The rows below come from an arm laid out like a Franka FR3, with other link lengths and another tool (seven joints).
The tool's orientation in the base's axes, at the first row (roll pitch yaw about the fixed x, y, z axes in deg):
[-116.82, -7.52, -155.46]
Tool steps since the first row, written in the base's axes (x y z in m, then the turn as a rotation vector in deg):
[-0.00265, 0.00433, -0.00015, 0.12, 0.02, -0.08]
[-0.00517, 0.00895, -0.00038, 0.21, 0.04, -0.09]
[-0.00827, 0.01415, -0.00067, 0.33, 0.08, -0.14]
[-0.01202, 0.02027, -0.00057, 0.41, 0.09, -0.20]
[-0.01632, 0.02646, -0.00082, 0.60, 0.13, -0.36]
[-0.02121, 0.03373, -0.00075, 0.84, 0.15, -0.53]
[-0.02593, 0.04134, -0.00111, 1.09, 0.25, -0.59]
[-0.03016, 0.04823, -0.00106, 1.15, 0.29, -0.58]
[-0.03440, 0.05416, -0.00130, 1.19, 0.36, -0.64]
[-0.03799, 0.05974, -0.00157, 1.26, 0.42, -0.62]
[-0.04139, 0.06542, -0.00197, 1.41, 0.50, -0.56]
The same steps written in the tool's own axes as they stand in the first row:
[0.00059, 0.00248, -0.00439, -0.13, 0.04, 0.06]
[0.00093, 0.00509, -0.00895, -0.22, 0.03, 0.07]
[0.00154, 0.00814, -0.01416, -0.35, 0.06, 0.10]
[0.00242, 0.01137, -0.02051, -0.43, 0.09, 0.14]
[0.00372, 0.01509, -0.02694, -0.64, 0.19, 0.24]
[0.00514, 0.01910, -0.03460, -0.89, 0.28, 0.38]
[0.00622, 0.02356, -0.04230, -1.16, 0.29, 0.40]
[0.00720, 0.02725, -0.04942, -1.23, 0.28, 0.38]
[0.00855, 0.03085, -0.05562, -1.31, 0.35, 0.36]
[0.00946, 0.03417, -0.06130, -1.39, 0.33, 0.33]
[0.01013, 0.03757, -0.06695, -1.55, 0.26, 0.28]

